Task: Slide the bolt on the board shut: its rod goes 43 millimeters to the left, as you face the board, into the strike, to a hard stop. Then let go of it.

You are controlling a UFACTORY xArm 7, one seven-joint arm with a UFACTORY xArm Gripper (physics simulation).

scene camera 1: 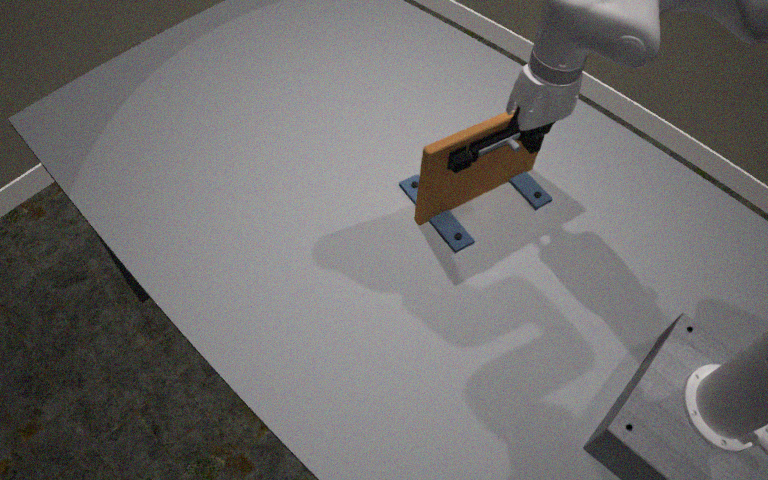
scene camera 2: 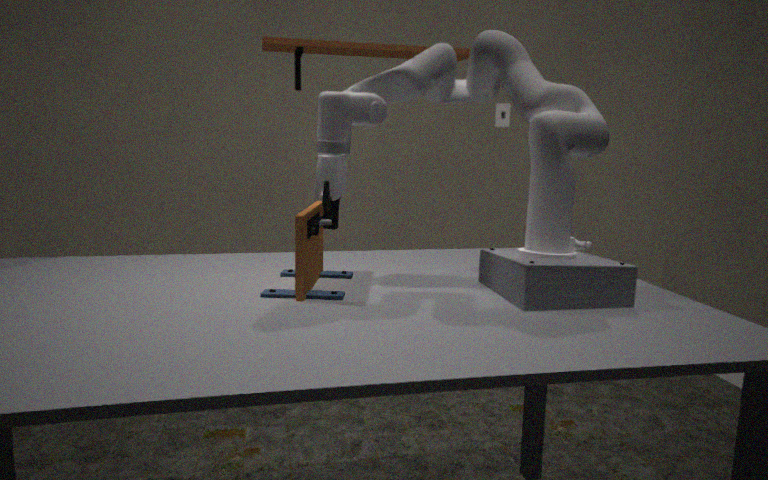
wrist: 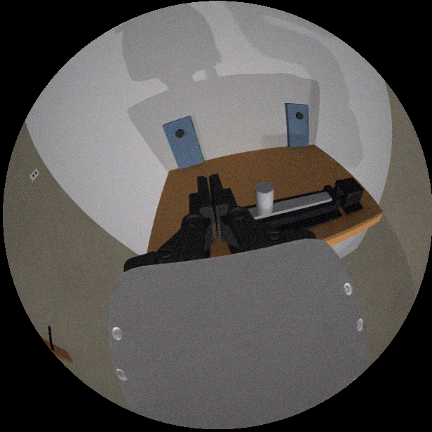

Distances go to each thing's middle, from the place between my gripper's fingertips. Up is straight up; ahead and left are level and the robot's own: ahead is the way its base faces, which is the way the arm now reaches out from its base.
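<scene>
What I find here is the orange-brown board (scene camera 1: 436,191), which is 3 cm below my hand. The board is also 6 cm to the left of my hand, and 4 cm ahead of it.
</scene>
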